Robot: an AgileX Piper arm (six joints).
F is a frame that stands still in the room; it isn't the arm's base.
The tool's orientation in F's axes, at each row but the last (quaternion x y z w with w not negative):
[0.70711 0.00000 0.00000 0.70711]
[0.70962 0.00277 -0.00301 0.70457]
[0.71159 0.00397 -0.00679 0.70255]
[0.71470 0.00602 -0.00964 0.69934]
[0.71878 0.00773 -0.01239 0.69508]
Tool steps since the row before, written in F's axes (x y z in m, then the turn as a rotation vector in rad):
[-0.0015 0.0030 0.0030 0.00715 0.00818 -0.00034]
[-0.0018 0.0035 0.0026 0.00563 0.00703 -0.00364]
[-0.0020 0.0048 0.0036 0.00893 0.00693 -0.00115]
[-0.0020 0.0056 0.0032 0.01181 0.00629 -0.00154]
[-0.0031 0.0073 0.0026 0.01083 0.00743 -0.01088]
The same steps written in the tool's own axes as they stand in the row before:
[-0.0015 0.0030 -0.0030 0.00715 -0.00034 -0.00818]
[-0.0018 0.0026 -0.0035 0.00566 -0.00364 -0.00701]
[-0.0021 0.0035 -0.0048 0.00892 -0.00110 -0.00695]
[-0.0021 0.0030 -0.0057 0.01181 -0.00142 -0.00632]
[-0.0032 0.0023 -0.0074 0.01109 -0.01081 -0.00714]

